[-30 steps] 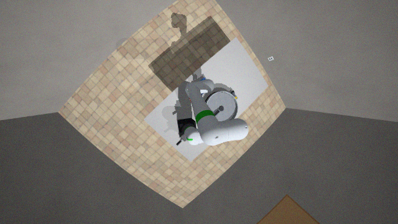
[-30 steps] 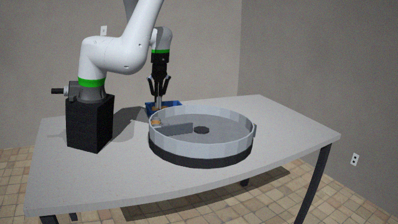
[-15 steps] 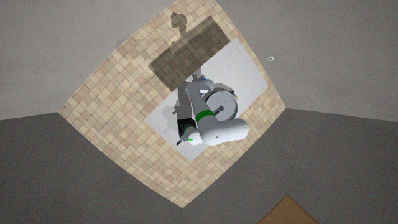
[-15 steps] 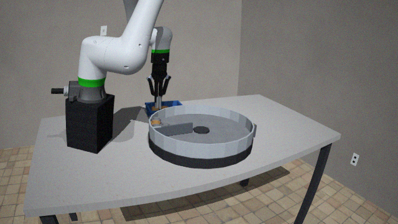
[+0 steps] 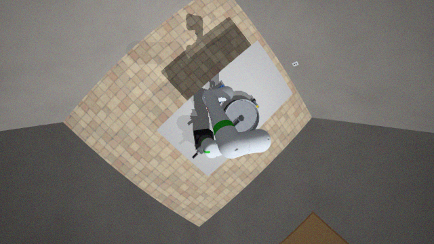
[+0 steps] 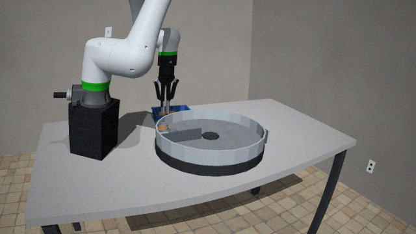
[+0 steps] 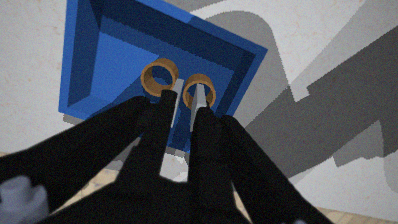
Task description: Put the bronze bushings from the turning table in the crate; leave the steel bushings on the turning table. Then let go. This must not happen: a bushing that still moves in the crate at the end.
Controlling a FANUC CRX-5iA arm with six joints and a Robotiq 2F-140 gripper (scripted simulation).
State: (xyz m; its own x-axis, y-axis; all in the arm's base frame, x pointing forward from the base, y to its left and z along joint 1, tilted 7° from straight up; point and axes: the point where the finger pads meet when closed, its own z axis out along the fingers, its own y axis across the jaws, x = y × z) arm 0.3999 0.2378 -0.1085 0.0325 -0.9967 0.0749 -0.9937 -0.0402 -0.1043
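Right now my hand is 50 mm above the blue crate, 40 mm short of it and 10 mm to the left of it. Also, from my hand: grey turning table: 360 mm to the right, 80 mm ahead, 20 mm below.
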